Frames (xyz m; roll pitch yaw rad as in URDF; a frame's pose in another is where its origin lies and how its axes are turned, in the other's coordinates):
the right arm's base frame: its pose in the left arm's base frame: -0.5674 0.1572 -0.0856 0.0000 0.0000 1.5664
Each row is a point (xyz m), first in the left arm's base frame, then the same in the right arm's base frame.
Working: the left arm's base frame: its pose in the right arm's base frame: -0.1547 -0.5681 0.0856 0.0000 0.0000 -1.5664

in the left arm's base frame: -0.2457 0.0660 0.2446
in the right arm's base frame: -0.0898 -0.3221 0.3302
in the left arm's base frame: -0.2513 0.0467 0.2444
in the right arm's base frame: -0.1091 -0.3166 0.3300
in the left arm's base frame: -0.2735 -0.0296 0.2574
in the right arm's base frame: -0.1855 -0.2947 0.3430
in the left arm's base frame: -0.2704 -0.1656 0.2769
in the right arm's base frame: -0.3215 -0.2984 0.3625
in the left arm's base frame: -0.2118 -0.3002 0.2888
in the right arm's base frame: -0.4558 -0.3576 0.3744
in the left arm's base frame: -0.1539 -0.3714 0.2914
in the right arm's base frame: -0.5268 -0.4158 0.3770
